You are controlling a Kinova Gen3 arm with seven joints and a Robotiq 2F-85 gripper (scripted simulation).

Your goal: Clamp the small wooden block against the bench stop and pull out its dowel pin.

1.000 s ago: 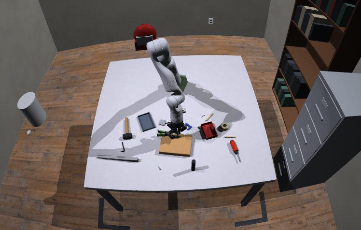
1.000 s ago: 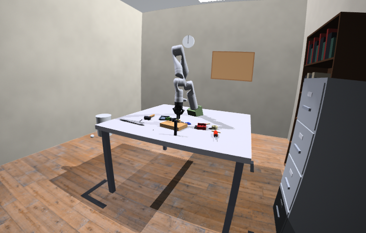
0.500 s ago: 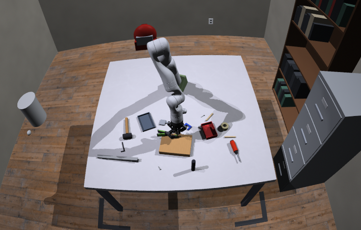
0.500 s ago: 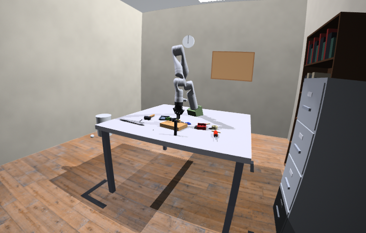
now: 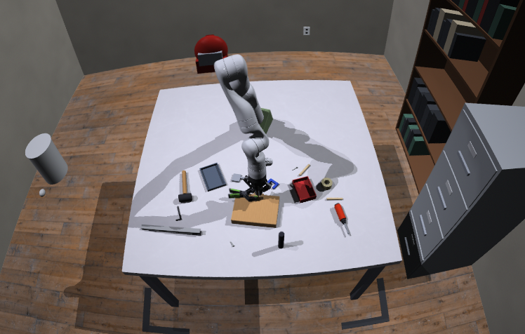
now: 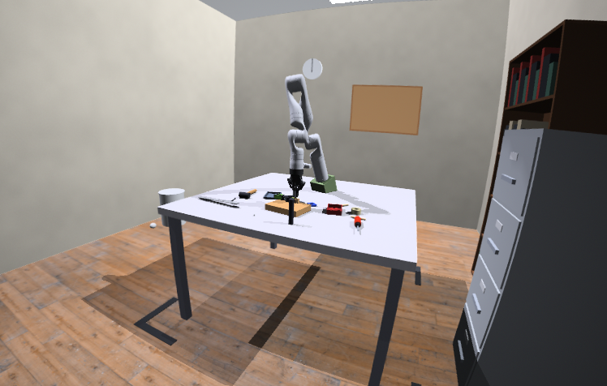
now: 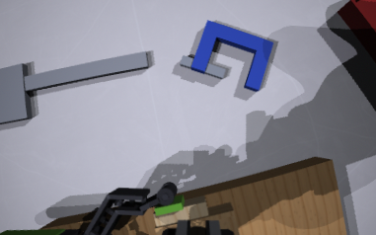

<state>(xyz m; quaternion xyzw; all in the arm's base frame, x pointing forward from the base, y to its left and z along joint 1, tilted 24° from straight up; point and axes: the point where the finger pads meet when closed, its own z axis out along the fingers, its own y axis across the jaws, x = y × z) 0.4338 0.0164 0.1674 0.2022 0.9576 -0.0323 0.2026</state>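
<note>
Now: hand 2 cm above the round dowel pin. Also, from my hand: grey t-shaped tool 13 cm behind, 7 cm to the right, 8 cm below; then wooden bench board 5 cm ahead, 2 cm to the right, 6 cm below; then wooden block 4 cm below.
</note>
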